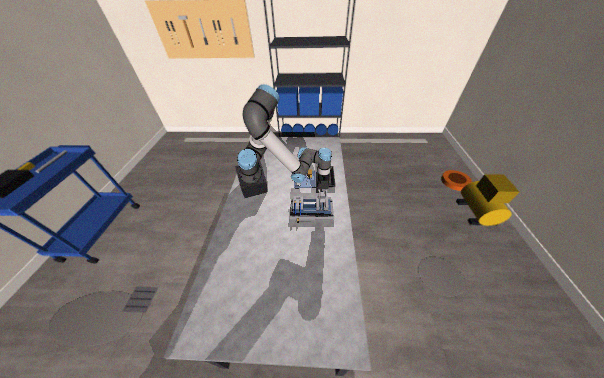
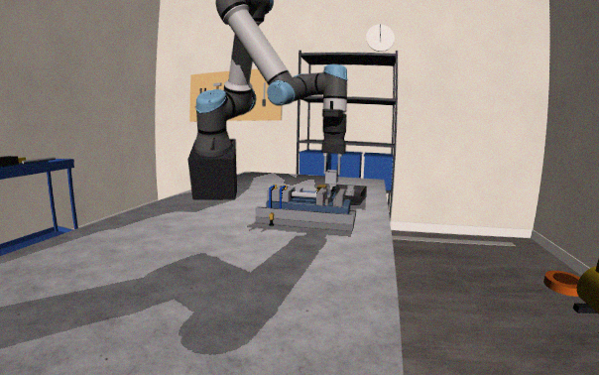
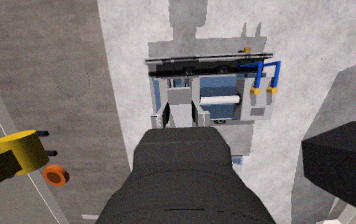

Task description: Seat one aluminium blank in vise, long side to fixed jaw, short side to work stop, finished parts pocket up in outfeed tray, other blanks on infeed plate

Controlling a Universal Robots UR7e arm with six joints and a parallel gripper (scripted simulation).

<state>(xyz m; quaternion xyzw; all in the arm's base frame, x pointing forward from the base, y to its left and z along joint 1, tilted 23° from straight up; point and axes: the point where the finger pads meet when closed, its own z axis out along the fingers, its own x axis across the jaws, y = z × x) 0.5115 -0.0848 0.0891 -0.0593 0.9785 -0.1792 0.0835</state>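
Now: hand 13 cm above the vise and 7 cm past it. From my hand the other things lie so: brass blank: 36 cm to the left, 14 cm below, 12 cm behind.
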